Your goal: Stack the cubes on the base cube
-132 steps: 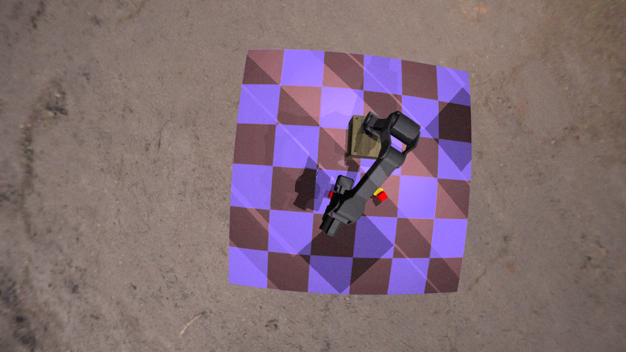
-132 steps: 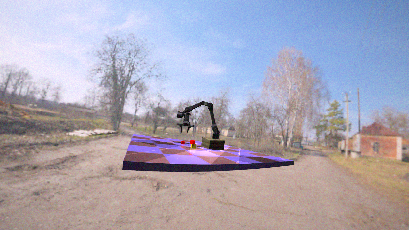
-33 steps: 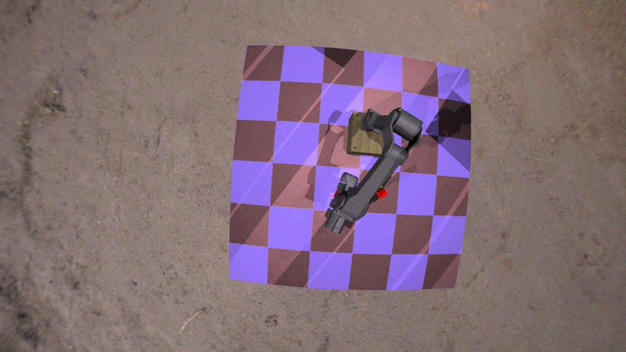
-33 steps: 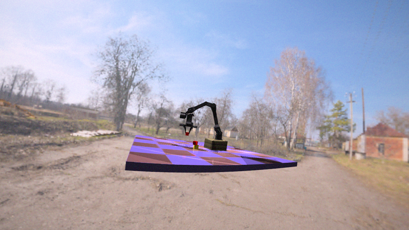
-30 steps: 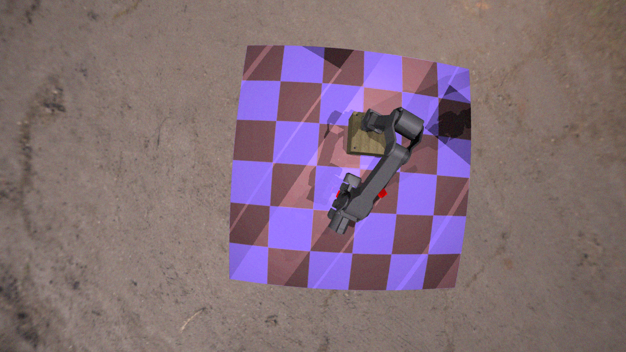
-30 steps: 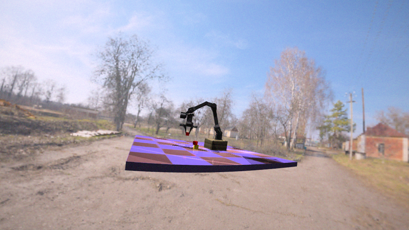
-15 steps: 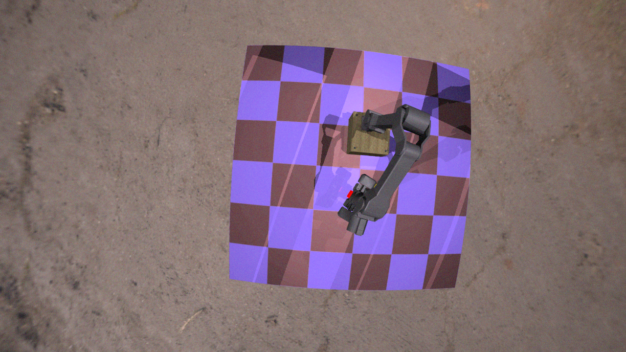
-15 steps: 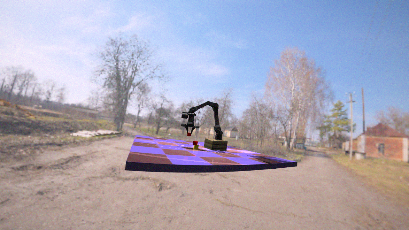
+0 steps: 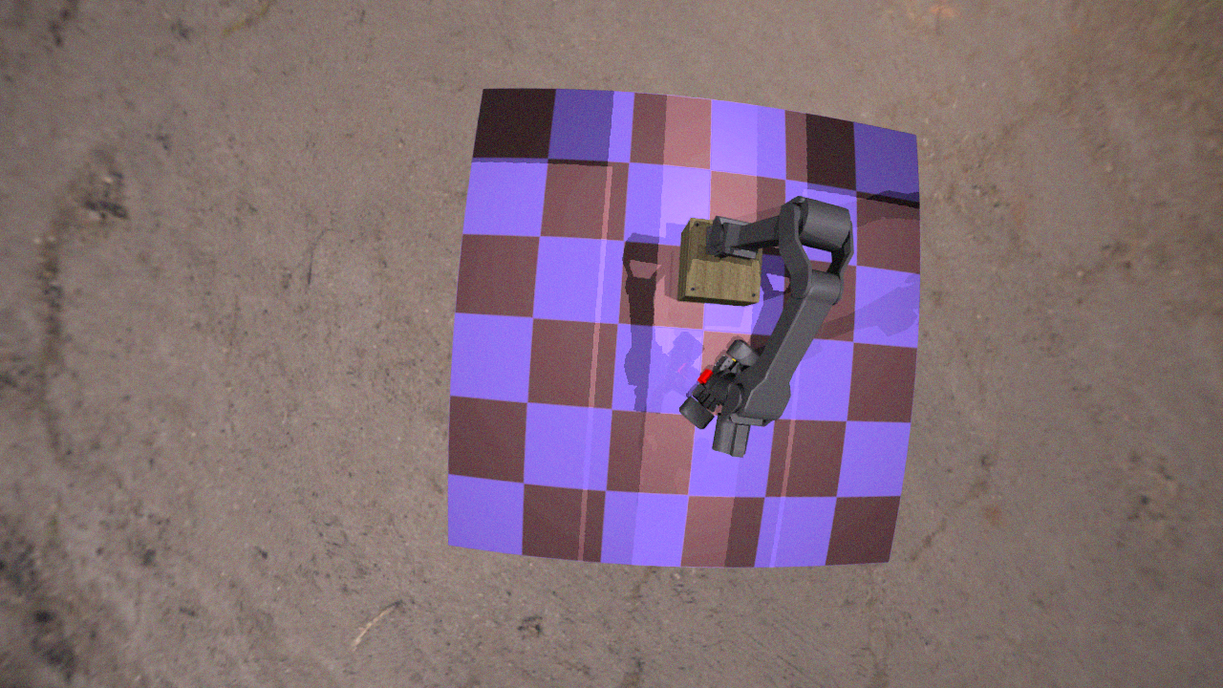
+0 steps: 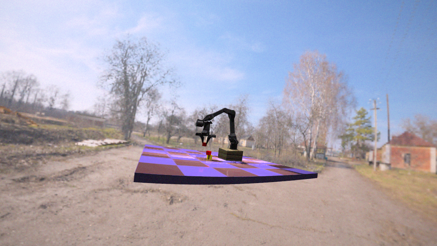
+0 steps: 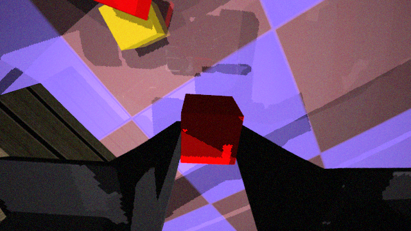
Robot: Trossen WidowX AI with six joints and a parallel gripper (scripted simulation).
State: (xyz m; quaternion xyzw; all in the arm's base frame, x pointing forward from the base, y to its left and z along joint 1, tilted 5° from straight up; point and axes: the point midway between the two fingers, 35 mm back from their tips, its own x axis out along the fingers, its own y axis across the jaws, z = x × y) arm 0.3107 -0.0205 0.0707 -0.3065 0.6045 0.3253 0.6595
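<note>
The red cube lies 11 cm to the left of my gripper tip and 7 cm below it. Round my gripper tip: yellow base cube: 10 cm to the left, 10 cm below, 2 cm behind.
</note>
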